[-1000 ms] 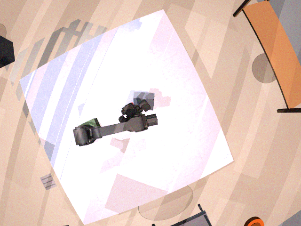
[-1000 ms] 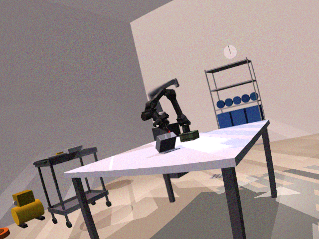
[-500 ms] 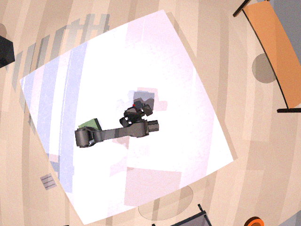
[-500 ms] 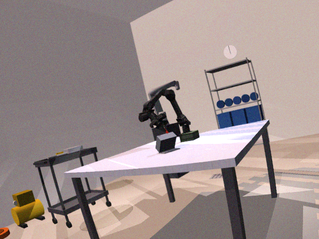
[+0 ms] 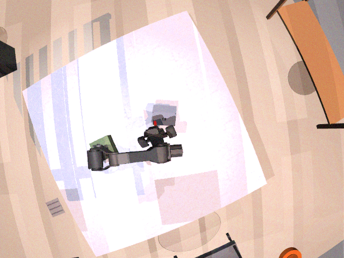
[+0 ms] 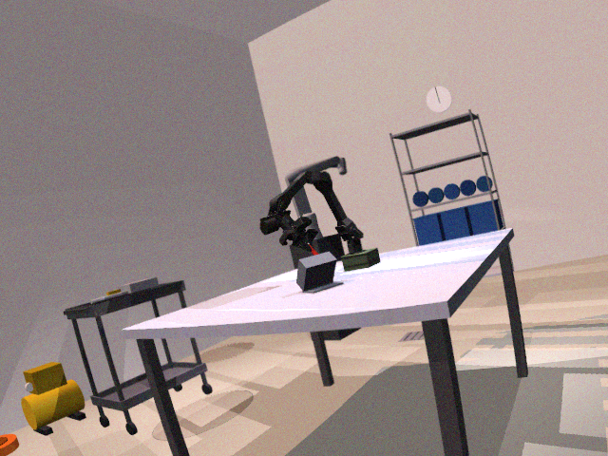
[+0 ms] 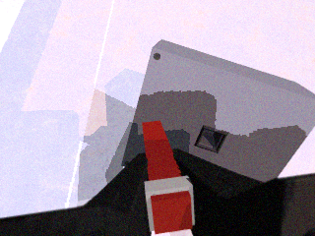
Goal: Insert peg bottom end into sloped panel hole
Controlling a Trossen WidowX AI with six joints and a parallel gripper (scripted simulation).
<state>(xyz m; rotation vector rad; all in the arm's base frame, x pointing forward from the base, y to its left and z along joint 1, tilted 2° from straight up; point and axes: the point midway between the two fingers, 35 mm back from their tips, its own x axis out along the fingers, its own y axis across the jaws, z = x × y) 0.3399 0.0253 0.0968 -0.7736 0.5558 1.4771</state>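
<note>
Now: gripper tip 7 cm above the panel, 6 cm short of it and 5 cm to the right of it. Round my gripper tip: red peg (1 cm to the right, 1 cm above).
</note>
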